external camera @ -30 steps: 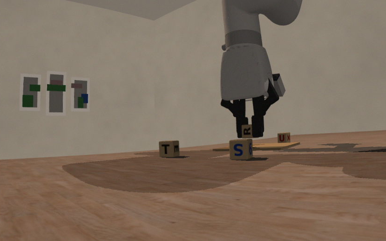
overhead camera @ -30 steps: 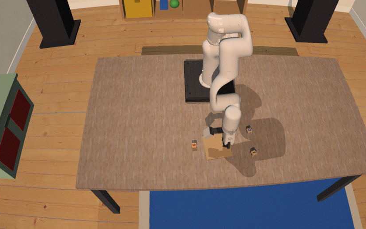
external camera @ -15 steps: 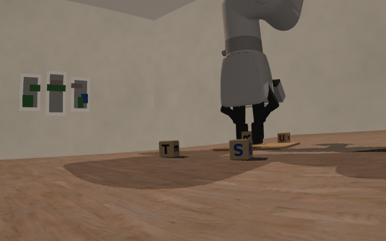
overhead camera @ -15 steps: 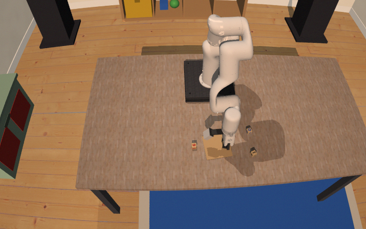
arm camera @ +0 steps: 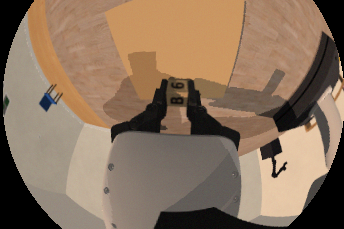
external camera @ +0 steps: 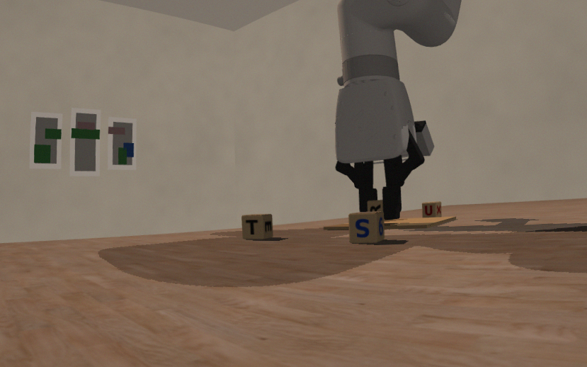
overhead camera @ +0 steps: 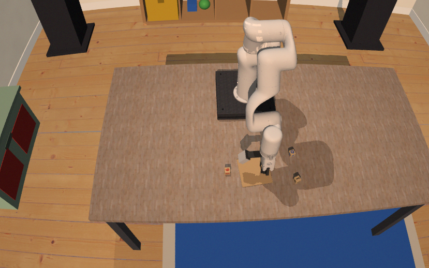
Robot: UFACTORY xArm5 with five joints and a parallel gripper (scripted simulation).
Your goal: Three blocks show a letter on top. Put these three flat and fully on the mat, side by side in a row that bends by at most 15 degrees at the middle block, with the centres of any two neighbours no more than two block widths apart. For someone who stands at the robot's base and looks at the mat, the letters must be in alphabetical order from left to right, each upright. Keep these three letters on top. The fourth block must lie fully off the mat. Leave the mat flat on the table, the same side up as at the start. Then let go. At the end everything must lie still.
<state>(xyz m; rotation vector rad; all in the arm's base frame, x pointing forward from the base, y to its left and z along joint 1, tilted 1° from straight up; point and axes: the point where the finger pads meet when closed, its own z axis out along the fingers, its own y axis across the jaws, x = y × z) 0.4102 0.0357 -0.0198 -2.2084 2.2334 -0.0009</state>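
My hand is 40 mm to the left of the tan mat and 30 mm above it. The rest, counted from my hand: letter block (160 mm to the right, 20 mm below).
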